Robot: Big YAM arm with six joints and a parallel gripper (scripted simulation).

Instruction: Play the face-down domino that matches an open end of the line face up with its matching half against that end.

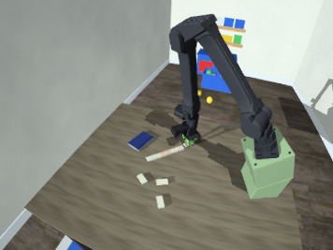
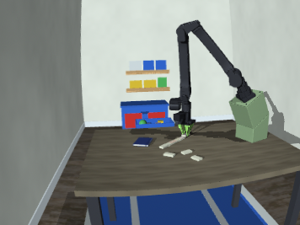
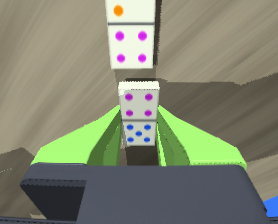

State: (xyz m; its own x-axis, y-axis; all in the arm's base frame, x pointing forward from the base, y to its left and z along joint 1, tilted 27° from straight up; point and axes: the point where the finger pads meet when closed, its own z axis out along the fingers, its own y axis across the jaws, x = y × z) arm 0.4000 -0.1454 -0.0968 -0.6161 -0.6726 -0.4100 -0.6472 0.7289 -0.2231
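Now: hand right at the domino.
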